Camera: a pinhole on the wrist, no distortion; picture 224 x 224 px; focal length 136.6 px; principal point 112.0 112.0 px. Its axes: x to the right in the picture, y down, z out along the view. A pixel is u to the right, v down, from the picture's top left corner.
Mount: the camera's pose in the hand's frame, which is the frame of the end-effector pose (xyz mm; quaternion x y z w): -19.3 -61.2 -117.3 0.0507 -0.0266 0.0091 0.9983
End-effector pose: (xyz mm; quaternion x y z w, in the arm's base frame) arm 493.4 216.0 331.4 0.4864 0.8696 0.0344 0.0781
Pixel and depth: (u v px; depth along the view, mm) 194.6 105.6 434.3
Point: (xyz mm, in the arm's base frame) 332.9 334.8 -29.2
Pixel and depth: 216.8 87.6 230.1
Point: 334.9 273.8 184.8
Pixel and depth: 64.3 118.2 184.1
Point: 491.0 97.5 269.0
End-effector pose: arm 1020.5 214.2 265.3 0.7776 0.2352 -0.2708 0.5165
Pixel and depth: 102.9 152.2 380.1
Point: 929.9 -46.9 230.6
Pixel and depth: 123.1 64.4 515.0
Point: 764.5 -34.4 -52.3
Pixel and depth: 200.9 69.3 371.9
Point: 991.7 71.0 -94.7
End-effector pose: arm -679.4 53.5 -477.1 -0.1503 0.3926 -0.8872 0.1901
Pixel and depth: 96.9 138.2 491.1
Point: -437.3 -130.3 -231.3
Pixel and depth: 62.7 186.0 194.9
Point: -549.8 32.5 -452.6
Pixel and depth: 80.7 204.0 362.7
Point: -427.0 -146.2 -430.0
